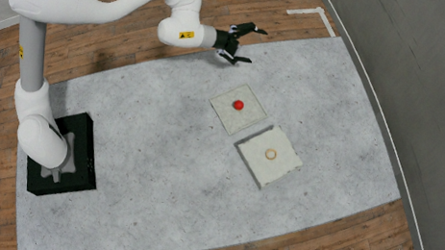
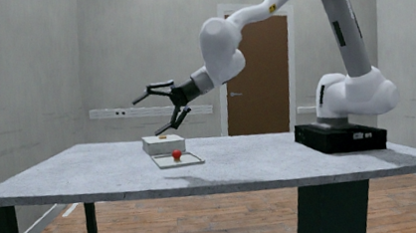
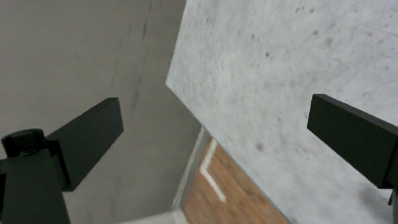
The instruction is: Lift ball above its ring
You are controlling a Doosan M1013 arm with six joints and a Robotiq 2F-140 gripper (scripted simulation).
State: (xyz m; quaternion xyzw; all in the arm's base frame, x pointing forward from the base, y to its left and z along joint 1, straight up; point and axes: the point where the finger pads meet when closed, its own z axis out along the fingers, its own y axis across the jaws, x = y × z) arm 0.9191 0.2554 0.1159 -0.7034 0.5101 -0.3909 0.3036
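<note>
The red ball lies 110 mm behind my hand, 160 mm to the right of it and 180 mm below it. The rest, counted from my hand: ring stand (40 mm behind, 410 mm to the right, 160 mm below); then thin pale plate (110 mm behind, 160 mm to the right, 210 mm below).
</note>
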